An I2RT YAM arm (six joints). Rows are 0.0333 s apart.
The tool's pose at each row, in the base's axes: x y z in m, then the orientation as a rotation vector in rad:
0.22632, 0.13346, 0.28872, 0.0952, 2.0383, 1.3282
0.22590, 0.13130, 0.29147, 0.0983, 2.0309, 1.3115
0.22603, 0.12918, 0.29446, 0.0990, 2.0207, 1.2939
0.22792, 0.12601, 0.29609, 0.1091, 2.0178, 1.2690
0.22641, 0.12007, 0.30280, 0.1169, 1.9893, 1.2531
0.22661, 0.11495, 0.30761, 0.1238, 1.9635, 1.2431
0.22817, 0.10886, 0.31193, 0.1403, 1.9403, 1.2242
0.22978, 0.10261, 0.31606, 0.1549, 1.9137, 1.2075
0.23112, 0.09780, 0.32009, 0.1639, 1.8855, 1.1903
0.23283, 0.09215, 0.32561, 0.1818, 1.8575, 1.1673
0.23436, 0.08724, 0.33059, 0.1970, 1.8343, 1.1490
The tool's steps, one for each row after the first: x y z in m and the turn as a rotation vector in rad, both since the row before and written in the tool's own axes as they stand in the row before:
-0.00196, 0.00138, -0.00258, 0.0076, -0.0130, -0.0084
-0.00253, 0.00140, -0.00226, 0.0064, -0.0146, -0.0112
-0.00359, -0.00080, -0.00165, 0.0165, -0.0148, -0.0067
-0.00508, 0.00286, -0.00697, 0.0000, -0.0311, -0.0110
-0.00510, 0.00117, -0.00469, -0.0027, -0.0266, -0.0078
-0.00633, -0.00017, -0.00425, 0.0067, -0.0311, -0.0054
-0.00646, -0.00048, -0.00409, 0.0035, -0.0324, -0.0062
-0.00563, 0.00023, -0.00306, 0.0012, -0.0319, -0.0103
-0.00729, 0.00077, -0.00341, 0.0080, -0.0368, -0.0075
-0.00658, 0.00073, -0.00273, 0.0064, -0.0304, -0.0054

